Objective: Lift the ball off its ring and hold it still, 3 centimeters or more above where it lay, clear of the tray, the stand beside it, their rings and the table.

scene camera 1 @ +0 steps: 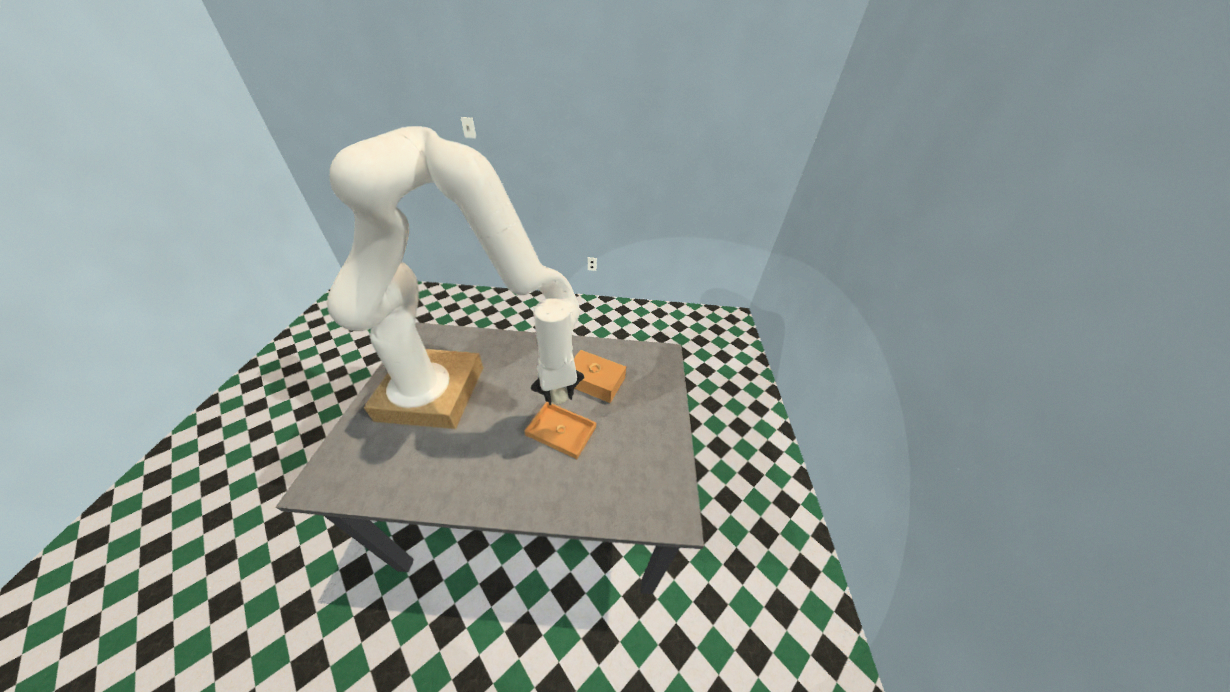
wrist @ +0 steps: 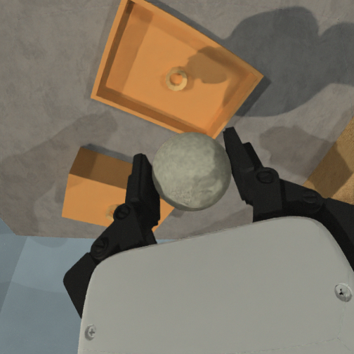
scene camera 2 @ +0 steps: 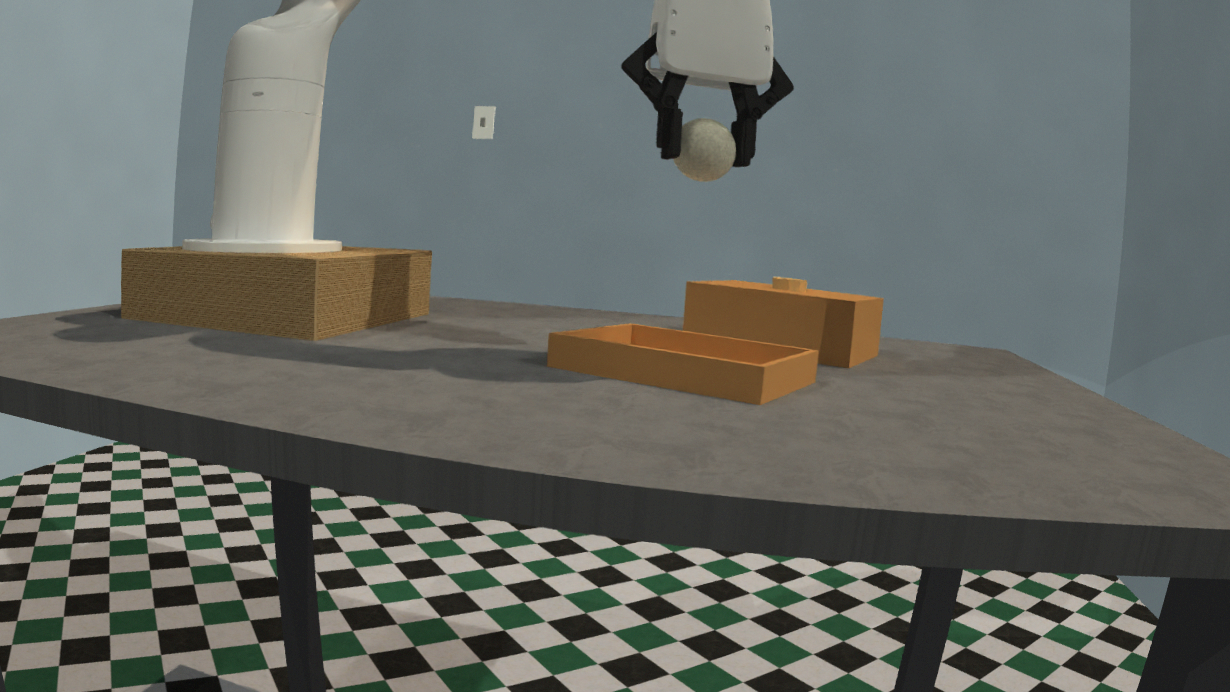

In view: the gripper (scene camera 2: 705,162), a pale ball (scene camera 2: 708,150), an orange stand (scene camera 2: 845,328) and a shallow orange tray (scene camera 2: 754,372).
The pale ball is seen too in the wrist view (wrist: 191,171). The gripper is seen too in scene camera 1 (scene camera 1: 559,398) and in the wrist view (wrist: 187,155). The orange stand shows as well in scene camera 1 (scene camera 1: 603,378) and in the wrist view (wrist: 96,184).
